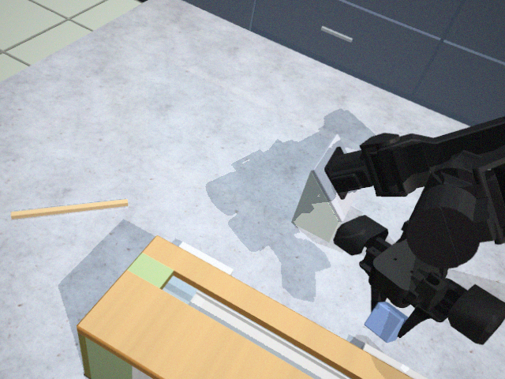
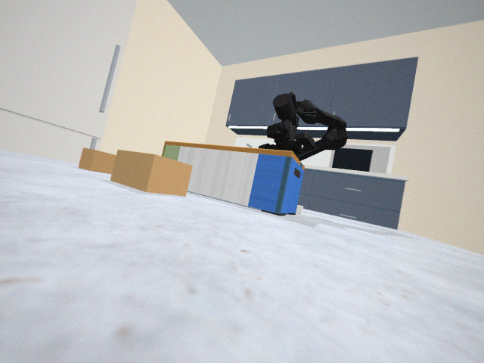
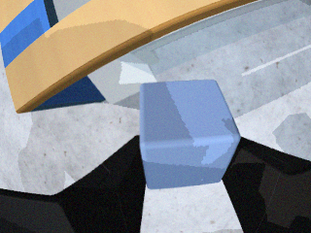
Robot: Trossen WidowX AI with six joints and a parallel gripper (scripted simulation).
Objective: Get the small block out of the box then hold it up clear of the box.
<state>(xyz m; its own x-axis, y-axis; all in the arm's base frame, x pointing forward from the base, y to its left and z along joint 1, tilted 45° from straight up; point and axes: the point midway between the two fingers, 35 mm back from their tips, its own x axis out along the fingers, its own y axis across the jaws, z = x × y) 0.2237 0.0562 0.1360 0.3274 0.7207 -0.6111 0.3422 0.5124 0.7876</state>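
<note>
The light-blue block lies 10 mm above my gripper tip. Also, from my gripper tip: box: 80 mm ahead, 110 mm to the right, 60 mm below; thin wooden stick: 480 mm to the right, 120 mm below.
</note>
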